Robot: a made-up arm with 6 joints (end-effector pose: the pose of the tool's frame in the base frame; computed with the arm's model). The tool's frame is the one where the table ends.
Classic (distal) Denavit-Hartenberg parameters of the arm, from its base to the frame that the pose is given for. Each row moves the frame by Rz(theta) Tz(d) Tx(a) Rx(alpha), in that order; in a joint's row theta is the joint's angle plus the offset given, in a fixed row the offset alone. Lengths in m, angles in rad.
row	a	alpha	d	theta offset
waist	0	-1.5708	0.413	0
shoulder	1.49	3.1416	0	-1.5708
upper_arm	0	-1.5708	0	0
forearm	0	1.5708	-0.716	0
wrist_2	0	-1.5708	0.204	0
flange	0	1.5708	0	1.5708
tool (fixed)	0	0	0	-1.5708
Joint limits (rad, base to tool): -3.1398..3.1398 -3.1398..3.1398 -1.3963..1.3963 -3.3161..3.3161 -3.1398..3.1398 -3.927..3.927
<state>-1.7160 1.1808 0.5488 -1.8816 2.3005 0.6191</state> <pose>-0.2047 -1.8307 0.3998 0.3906 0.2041 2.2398</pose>
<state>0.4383 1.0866 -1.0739 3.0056 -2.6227 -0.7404</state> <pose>0.7686 0.5834 0.4961 -2.3149 -0.6206 -0.4097</pose>
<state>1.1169 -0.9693 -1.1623 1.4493 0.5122 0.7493</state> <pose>-0.1913 -0.4485 1.3176 -1.6383 -1.6322 1.0287</pose>
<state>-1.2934 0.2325 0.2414 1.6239 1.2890 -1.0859</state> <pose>0.3000 -1.0141 2.0730 -0.5080 0.0488 0.0072</pose>
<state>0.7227 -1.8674 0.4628 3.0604 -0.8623 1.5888</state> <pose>-1.5820 -1.1240 0.4854 -0.6630 1.7265 -1.7571</pose>
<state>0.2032 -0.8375 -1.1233 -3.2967 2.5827 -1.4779</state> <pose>-0.4434 0.1144 1.2387 -0.4323 1.8493 2.4131</pose>
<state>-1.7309 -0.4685 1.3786 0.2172 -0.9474 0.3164</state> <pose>-0.0515 0.9305 2.4193 -1.0327 -0.3588 -1.9464</pose>
